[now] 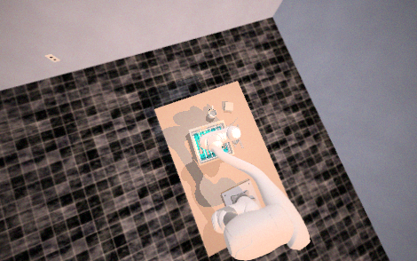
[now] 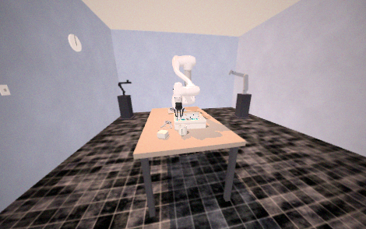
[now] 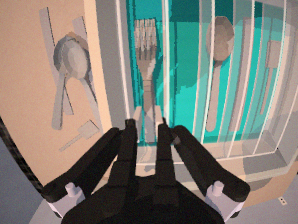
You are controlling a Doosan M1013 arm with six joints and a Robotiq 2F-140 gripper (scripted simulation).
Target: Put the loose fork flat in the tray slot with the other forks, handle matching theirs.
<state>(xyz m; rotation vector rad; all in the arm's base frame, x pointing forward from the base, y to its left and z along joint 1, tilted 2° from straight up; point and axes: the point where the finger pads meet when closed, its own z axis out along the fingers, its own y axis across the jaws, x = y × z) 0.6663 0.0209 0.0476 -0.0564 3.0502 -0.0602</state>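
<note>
Right now the tray is 11 cm to the left of my hand, 5 cm behind it and 2 cm below it. From my hand the other things lie so: box: 25 cm ahead, 16 cm to the right, 5 cm below; white cup: 22 cm ahead, 3 cm to the left, 3 cm below.
</note>
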